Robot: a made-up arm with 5 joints.
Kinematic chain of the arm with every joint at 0, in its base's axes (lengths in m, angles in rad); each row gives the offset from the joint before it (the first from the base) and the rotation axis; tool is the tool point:
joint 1: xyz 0 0 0.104 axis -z
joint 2: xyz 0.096 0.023 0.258 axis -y
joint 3: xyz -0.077 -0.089 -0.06 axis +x
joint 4: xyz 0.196 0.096 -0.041 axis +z
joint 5: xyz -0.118 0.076 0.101 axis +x
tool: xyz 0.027 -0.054 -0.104
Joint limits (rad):
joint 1: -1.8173..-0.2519
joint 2: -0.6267..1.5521
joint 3: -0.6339..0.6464
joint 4: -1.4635..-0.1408
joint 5: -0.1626..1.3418
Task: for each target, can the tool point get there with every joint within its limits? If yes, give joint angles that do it. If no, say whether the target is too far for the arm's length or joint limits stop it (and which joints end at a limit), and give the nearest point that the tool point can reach.
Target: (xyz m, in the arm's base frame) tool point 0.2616 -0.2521 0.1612
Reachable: no: joint limits stop it (at a limit: joint 1, joint 3, joint 4, joint 5) | nearest point 0.1566 0.0468 0.2190 | short by 0.322 m
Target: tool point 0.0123 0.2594 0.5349
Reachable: yes | joints -0.9220 1.1540 0.3513 -1.3614 0.7573
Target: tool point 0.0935 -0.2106 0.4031
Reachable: no: joint limits stop it (at a limit: joint 1, joint 2, joint 3, joint 4, joint 5) | nearest point 0.0995 0.0730 0.3914 | short by 0.284 m
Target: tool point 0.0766 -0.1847 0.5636
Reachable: no: joint limits stop it (at a limit: joint 1, joint 2, joint 3, joint 5) | nearest point -0.1528 -0.0238 0.5693 | short by 0.280 m
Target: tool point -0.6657 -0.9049 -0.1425
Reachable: no: too far | nearest point -0.1395 -0.0343 0.1417 | short by 1.056 m
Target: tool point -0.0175 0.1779 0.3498
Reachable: yes | joints -1.1416 0.5703 0.4035 -0.3728 0.0093
